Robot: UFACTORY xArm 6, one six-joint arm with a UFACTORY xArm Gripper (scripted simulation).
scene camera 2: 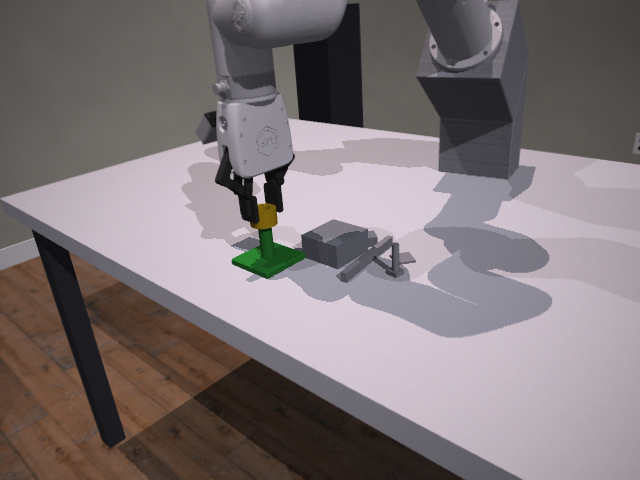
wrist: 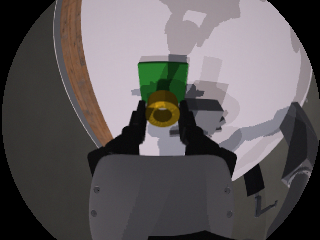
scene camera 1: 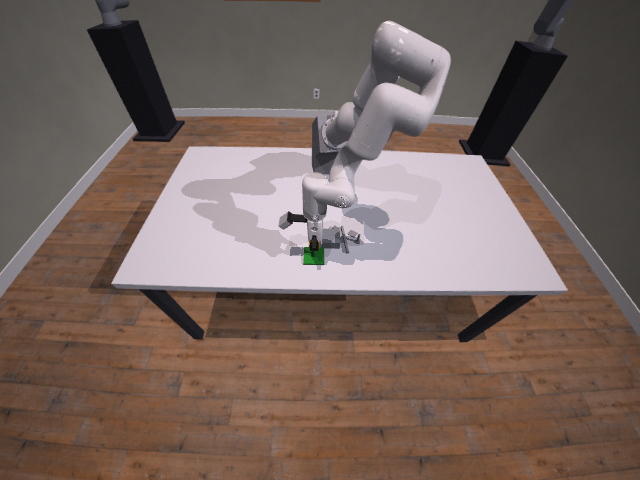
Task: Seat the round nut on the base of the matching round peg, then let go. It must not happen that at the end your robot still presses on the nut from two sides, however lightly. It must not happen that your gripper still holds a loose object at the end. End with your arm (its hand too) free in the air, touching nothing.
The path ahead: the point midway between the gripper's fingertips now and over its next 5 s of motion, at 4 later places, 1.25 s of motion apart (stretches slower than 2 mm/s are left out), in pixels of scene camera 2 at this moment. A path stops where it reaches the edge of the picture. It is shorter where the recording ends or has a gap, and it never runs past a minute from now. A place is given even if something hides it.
My gripper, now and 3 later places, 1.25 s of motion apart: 263,215; 263,222; 266,248; 254,230
